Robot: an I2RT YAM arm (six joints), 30 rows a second.
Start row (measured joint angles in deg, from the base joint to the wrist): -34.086 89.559 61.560 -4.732 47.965 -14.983
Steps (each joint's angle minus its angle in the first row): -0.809 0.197 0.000 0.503 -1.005 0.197; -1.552 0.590 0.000 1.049 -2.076 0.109; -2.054 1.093 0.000 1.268 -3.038 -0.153; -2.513 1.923 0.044 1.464 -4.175 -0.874; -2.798 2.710 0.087 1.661 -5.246 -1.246; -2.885 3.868 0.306 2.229 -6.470 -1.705; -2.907 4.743 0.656 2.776 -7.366 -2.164; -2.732 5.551 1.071 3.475 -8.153 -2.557
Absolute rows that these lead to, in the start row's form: -34.895 89.756 61.560 -4.229 46.960 -14.786; -35.638 90.149 61.560 -3.683 45.889 -14.874; -36.140 90.652 61.560 -3.464 44.927 -15.136; -36.599 91.482 61.604 -3.268 43.790 -15.857; -36.884 92.269 61.647 -3.071 42.719 -16.229; -36.971 93.427 61.866 -2.503 41.495 -16.688; -36.993 94.302 62.216 -1.956 40.599 -17.147; -36.818 95.110 62.631 -1.257 39.812 -17.540
